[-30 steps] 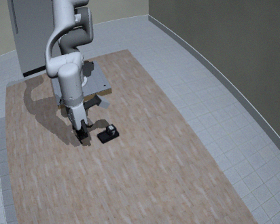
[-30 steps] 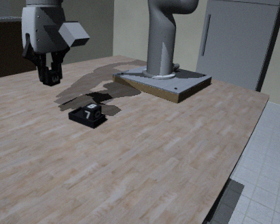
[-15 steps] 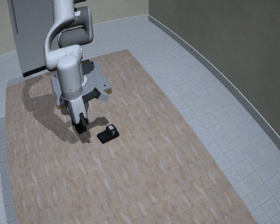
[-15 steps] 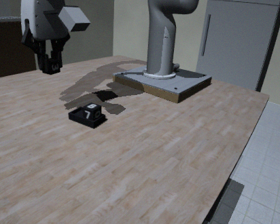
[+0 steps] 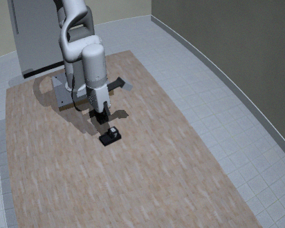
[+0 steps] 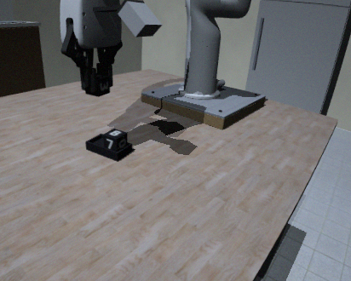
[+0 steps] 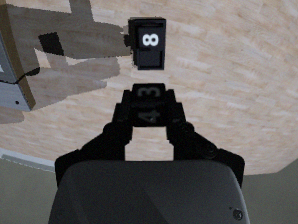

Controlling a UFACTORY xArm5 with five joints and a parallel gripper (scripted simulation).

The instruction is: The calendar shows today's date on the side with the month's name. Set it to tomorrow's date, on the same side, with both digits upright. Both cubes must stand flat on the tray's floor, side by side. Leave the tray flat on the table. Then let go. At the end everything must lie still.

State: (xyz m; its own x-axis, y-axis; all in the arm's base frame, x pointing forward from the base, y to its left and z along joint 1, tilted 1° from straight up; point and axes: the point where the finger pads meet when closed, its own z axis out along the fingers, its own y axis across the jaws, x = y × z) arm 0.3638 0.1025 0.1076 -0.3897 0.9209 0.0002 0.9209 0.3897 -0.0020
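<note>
Right now the tray is 1 cm behind my hand, 2 cm to the left of it and 13 cm below it.
</note>
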